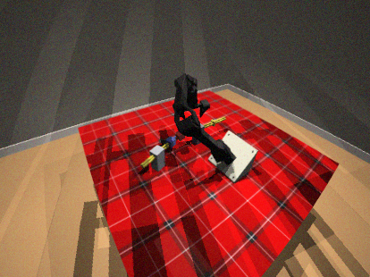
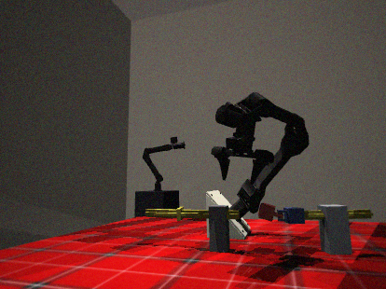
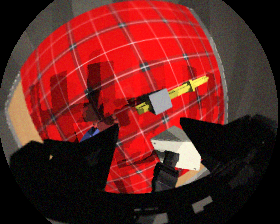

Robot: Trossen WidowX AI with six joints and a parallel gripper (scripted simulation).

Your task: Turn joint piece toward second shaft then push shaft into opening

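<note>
The red square joint piece lies 90 mm to the left of my gripper tip, 90 mm below it and 10 mm behind it.
</note>
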